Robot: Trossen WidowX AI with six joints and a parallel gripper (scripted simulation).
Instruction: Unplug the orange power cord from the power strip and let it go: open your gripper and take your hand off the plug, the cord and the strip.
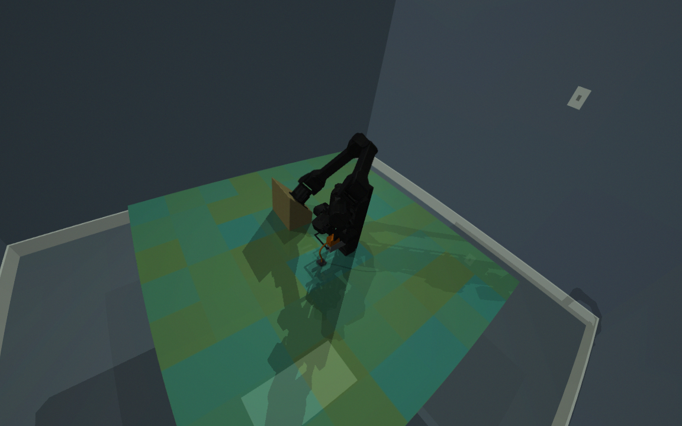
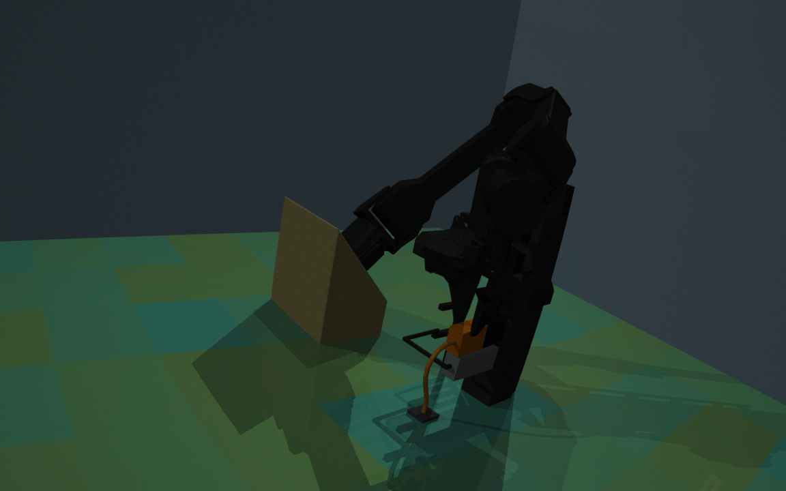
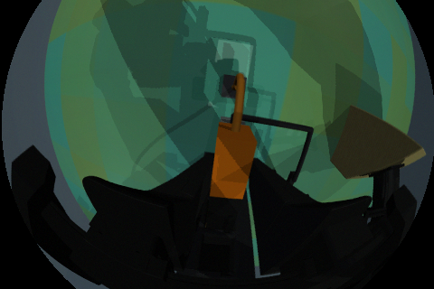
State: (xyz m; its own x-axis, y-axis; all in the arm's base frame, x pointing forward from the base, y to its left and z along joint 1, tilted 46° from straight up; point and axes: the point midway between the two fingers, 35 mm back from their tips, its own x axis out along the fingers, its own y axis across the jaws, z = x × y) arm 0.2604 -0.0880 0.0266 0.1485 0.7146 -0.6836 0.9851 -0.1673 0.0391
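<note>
My gripper tip is 12 cm above the dark anchor block and 4 cm to the left of it. Also, from my gripper tip: orange plug: 2 cm to the left.
</note>
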